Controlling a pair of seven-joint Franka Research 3 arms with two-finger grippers.
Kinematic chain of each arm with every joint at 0, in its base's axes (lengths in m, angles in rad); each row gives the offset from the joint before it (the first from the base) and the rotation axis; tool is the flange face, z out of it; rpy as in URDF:
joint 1: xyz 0 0 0.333 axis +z
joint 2: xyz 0 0 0 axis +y
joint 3: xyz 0 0 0.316 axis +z
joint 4: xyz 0.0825 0 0 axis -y
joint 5: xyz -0.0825 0 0.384 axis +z
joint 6: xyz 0 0 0 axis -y
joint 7: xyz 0.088 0 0 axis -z
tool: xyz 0 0 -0.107 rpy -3.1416 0 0
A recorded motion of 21 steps. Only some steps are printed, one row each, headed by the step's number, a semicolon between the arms.
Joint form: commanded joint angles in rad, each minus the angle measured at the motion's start. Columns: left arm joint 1, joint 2, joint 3, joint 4, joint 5, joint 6, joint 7; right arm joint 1, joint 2, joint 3, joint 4, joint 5, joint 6, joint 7.
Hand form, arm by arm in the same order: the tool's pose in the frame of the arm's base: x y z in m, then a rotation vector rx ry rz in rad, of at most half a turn. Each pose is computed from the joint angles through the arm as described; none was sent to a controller.
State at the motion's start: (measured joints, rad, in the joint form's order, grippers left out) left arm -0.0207 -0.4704 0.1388 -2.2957 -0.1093 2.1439 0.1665; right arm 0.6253 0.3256 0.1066 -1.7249 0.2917 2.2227 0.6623
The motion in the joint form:
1: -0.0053 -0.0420 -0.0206 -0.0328 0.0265 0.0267 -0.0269; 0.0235 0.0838 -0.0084 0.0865 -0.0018 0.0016 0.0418
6: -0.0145 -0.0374 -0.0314 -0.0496 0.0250 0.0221 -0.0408; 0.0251 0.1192 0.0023 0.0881 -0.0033 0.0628 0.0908
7: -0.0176 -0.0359 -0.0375 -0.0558 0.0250 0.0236 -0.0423; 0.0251 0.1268 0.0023 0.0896 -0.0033 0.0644 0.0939
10: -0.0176 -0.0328 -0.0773 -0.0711 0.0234 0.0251 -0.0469; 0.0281 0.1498 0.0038 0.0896 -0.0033 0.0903 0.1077
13: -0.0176 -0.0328 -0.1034 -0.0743 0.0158 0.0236 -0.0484; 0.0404 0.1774 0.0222 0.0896 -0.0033 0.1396 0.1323
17: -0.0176 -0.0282 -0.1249 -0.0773 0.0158 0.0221 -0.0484; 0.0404 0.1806 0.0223 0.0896 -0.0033 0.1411 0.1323
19: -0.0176 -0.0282 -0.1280 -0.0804 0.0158 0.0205 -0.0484; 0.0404 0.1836 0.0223 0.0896 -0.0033 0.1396 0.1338
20: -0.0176 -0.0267 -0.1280 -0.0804 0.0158 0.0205 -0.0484; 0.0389 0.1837 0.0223 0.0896 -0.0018 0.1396 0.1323
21: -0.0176 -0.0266 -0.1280 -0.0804 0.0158 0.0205 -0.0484; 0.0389 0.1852 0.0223 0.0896 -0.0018 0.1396 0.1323
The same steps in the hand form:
1: 0.4279 0.0433 0.5645 2.9975 -0.0263 0.5500; 0.5031 0.4670 0.3998 -2.8070 0.1763 0.0808
6: 0.4278 0.0334 0.5537 3.0010 -0.0338 0.5085; 0.5054 0.4755 0.3827 -2.7863 0.2470 0.0651
7: 0.4279 0.0289 0.5502 3.0035 -0.0447 0.4987; 0.5061 0.4760 0.3784 -2.7887 0.2533 0.0706
10: 0.4276 0.0095 0.5420 3.0173 -0.0935 0.4726; 0.5071 0.4793 0.3651 -2.7860 0.2766 0.0708
13: 0.4271 -0.0032 0.5405 3.0190 -0.1237 0.4647; 0.4984 0.4952 0.3516 -2.7680 0.2866 0.0664
17: 0.4273 -0.0135 0.5369 3.0270 -0.1547 0.4507; 0.4985 0.4953 0.3495 -2.7691 0.2876 0.0680
19: 0.4268 -0.0149 0.5351 3.0287 -0.1592 0.4435; 0.4984 0.4953 0.3472 -2.7718 0.2903 0.0731
20: 0.4271 -0.0150 0.5345 3.0290 -0.1591 0.4412; 0.4992 0.4945 0.3472 -2.7709 0.2916 0.0736
21: 0.4271 -0.0150 0.5345 3.0290 -0.1591 0.4411; 0.4992 0.4946 0.3461 -2.7718 0.2920 0.0751

